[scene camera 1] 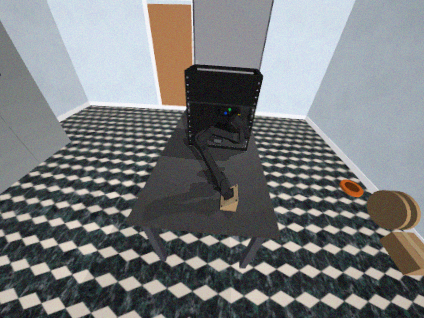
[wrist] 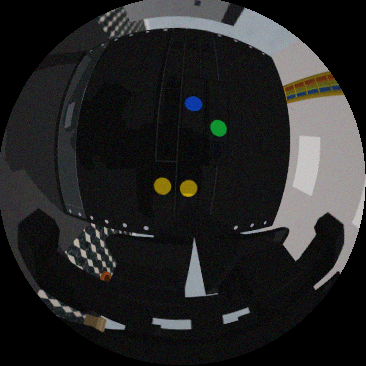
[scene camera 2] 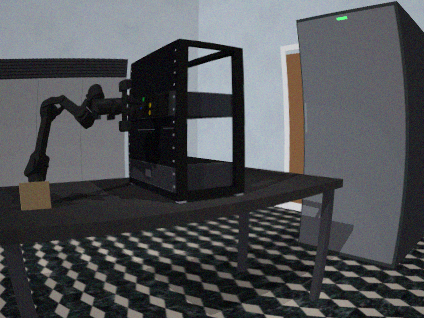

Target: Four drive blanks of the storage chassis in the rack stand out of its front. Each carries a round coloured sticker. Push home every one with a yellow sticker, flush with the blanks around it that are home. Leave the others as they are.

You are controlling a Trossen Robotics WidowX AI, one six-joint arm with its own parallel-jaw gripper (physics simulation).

Scene:
rack: scene camera 1; wrist 116, 136; scene camera 2
same spot on rack: [scene camera 1: 206, 91] = [scene camera 2: 140, 82]

